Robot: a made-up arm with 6 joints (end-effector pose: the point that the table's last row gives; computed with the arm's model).
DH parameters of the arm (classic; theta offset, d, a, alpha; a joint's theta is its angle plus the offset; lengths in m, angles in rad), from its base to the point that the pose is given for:
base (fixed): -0.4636 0 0.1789 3.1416
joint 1: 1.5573 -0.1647 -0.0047 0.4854
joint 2: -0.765 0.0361 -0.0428 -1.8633
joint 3: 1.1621 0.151 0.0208 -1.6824
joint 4: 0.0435 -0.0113 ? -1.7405
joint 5: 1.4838 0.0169 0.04 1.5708
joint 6: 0 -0.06 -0.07 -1.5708
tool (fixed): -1.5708 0.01 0 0
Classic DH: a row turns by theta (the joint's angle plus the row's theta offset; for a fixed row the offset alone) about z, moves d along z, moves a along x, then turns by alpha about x.
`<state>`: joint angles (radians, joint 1 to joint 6).
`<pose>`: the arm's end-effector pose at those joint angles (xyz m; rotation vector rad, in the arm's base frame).
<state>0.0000 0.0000 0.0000 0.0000 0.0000 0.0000</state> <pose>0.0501 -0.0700 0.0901 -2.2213 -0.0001 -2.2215</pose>
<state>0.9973 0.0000 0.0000 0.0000 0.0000 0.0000</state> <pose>0.1087 0.0178 0.0901 1.6178 -0.8809 1.6179</pose>
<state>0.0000 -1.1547 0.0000 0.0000 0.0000 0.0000</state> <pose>0.1027 -0.1949 0.1438 -1.8963 -1.4234 -1.4534</pose>
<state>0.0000 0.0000 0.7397 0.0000 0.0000 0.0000</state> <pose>0.0543 -0.0852 0.0909 1.5950 0.6173 1.9722</pose>
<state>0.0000 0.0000 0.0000 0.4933 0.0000 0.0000</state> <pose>0.0275 -0.0730 0.0801 2.6625 0.1369 1.6071</pose>
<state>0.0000 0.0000 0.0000 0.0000 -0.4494 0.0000</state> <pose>0.0501 -0.0991 0.0831 1.9721 0.4508 1.9722</pose>
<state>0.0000 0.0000 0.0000 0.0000 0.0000 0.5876</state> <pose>0.0096 -0.0762 0.0901 -1.8869 -0.5710 -1.8871</pose>
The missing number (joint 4, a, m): 0.0217
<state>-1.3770 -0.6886 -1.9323 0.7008 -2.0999 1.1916</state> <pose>0.3087 -0.1665 0.0708 0.9443 -1.6637 0.8830</pose>
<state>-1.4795 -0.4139 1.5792 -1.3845 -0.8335 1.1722</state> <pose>0.2375 -0.1987 0.1816 -2.1985 1.3400 1.5179</pose>
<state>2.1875 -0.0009 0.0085 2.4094 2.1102 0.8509</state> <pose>0.2493 -0.0319 0.1026 -0.8555 -2.6324 -0.0347</pose>
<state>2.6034 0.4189 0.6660 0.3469 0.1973 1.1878</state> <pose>0.3467 -0.0460 0.0919 1.1424 -1.5960 0.7909</pose>
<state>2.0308 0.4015 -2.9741 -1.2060 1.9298 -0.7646</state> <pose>0.2339 0.0081 -0.0114 1.6763 -0.7458 -0.0938</pose>
